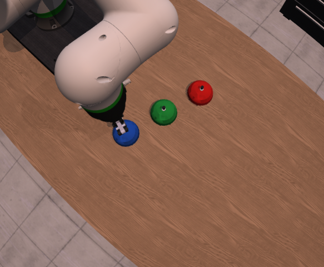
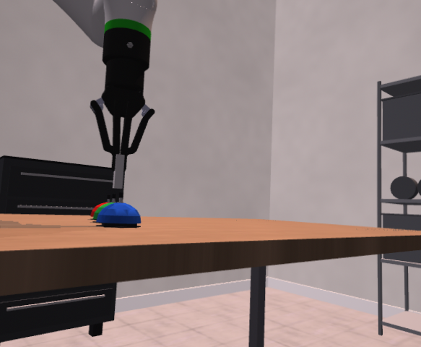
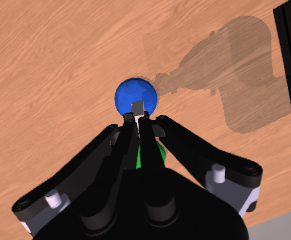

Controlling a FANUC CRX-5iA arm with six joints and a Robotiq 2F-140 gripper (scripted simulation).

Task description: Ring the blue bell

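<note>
My hand is 1 cm short of the blue bell and 7 cm above it. Also, from my hand: green bell: 7 cm ahead, 11 cm to the left, 7 cm below; then red bell: 14 cm ahead, 23 cm to the left, 7 cm below.
</note>
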